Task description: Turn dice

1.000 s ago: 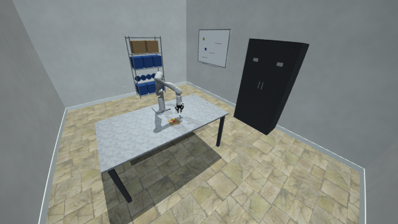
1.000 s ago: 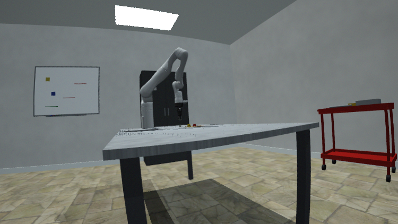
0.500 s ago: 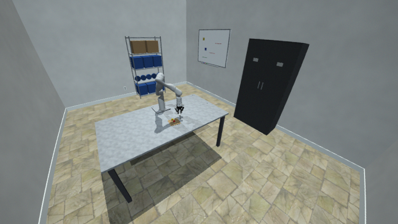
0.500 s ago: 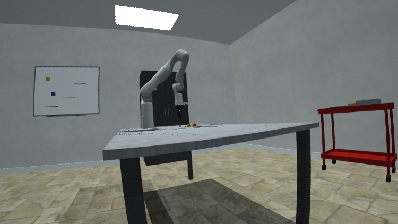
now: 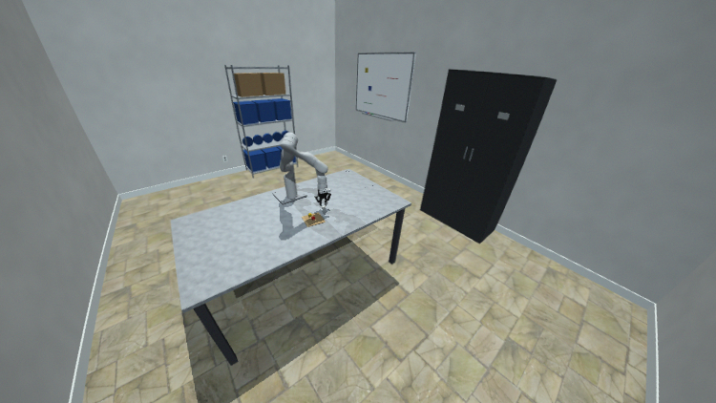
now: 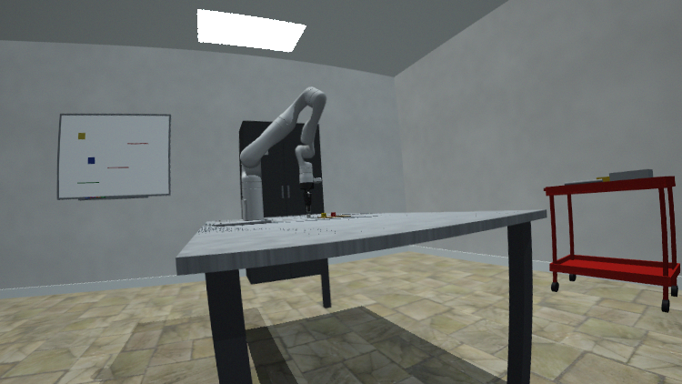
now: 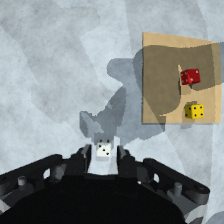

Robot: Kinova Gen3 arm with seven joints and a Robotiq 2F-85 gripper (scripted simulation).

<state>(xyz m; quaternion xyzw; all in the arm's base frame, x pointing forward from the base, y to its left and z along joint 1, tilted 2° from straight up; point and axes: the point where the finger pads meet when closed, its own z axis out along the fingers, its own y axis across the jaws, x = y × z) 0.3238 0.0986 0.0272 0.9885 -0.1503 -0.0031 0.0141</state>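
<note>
The white die is 40 mm below my hand. Round my hand: red die: 70 mm ahead, 150 mm to the right, 30 mm below; then tan mat: 70 mm ahead, 150 mm to the right, 50 mm below; then yellow die: 20 mm ahead, 140 mm to the right, 30 mm below.
</note>
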